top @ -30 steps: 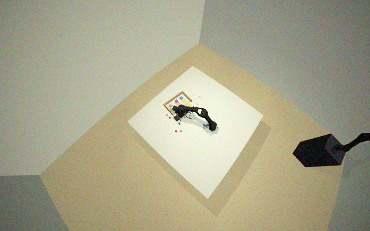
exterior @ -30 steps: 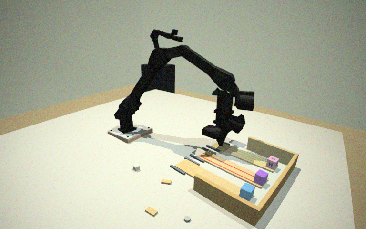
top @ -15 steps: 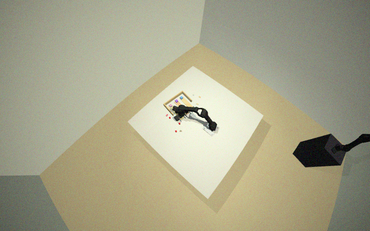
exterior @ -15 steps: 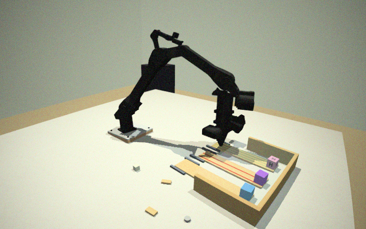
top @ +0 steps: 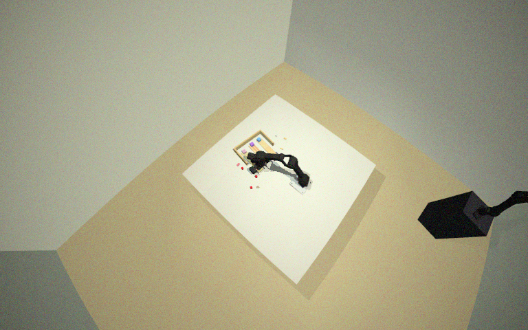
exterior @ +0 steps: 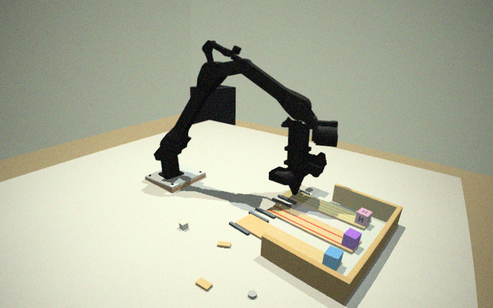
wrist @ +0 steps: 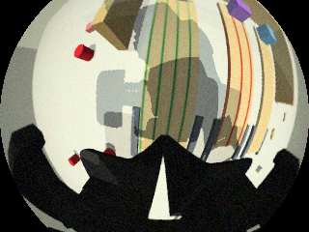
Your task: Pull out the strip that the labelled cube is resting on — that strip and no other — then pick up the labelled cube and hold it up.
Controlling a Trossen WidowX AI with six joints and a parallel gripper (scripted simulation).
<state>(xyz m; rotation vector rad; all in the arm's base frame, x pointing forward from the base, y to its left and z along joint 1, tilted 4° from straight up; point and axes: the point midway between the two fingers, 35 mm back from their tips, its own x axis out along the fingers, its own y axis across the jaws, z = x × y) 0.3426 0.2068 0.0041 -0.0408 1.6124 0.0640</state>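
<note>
Now: the strip 100 mm ahead of my gripper tip and 10 mm to the left of it. The rest, counted from my gripper tip: grey cube (320 mm to the right, 80 mm behind); then labelled cube (210 mm ahead, 10 mm to the left, 10 mm above); then grey disc (340 mm to the right, 170 mm ahead).
</note>
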